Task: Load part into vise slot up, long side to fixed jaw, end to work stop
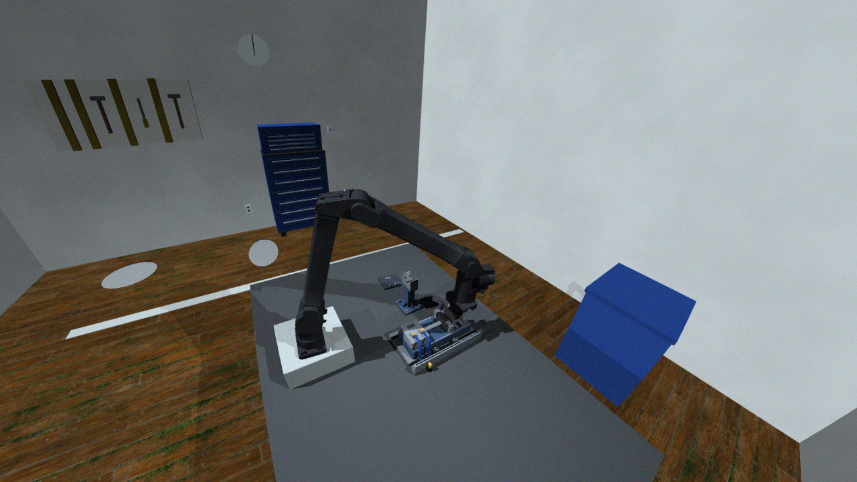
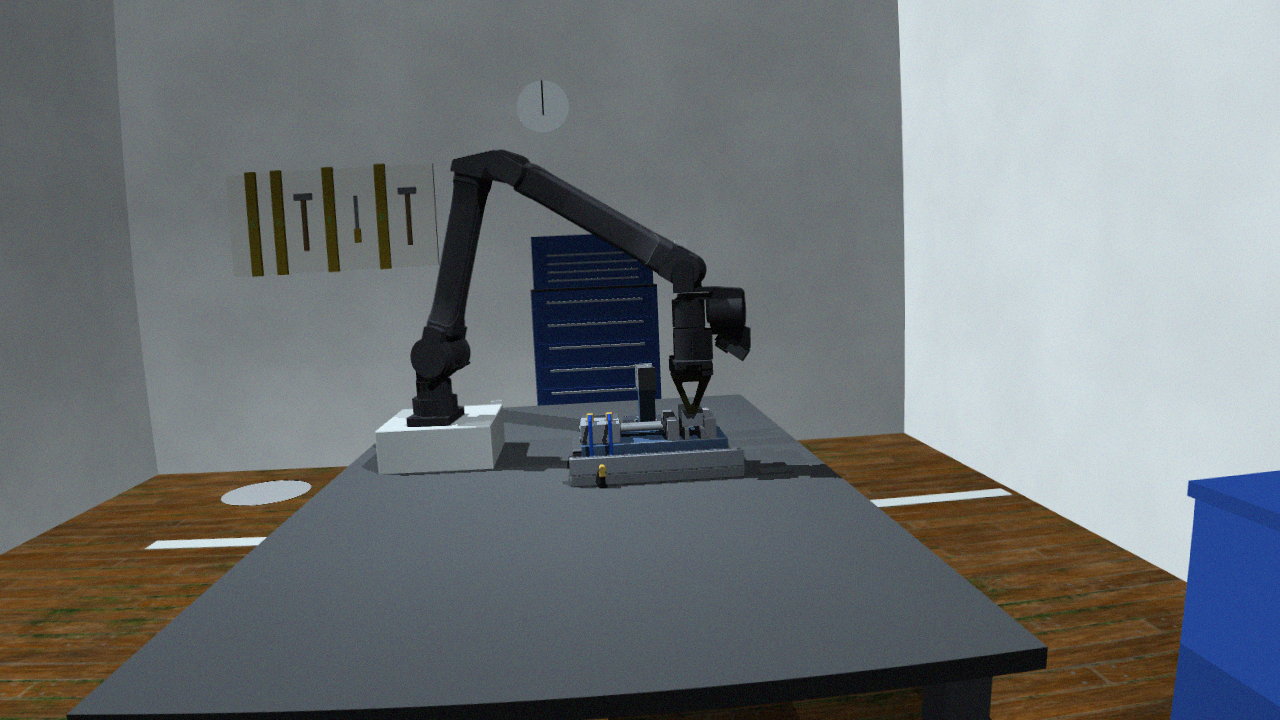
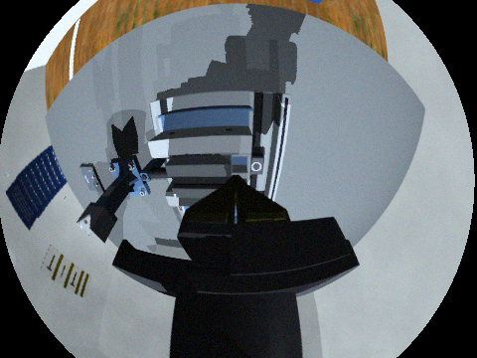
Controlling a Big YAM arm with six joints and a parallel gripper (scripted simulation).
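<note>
Right now the part is 3 cm to the left of my hand and 1 cm below it. From my hand the other things lie so: air cylinder: 17 cm behind, 3 cm below, 2 cm to the left; then vise: 7 cm below, 7 cm behind, 3 cm to the left.
</note>
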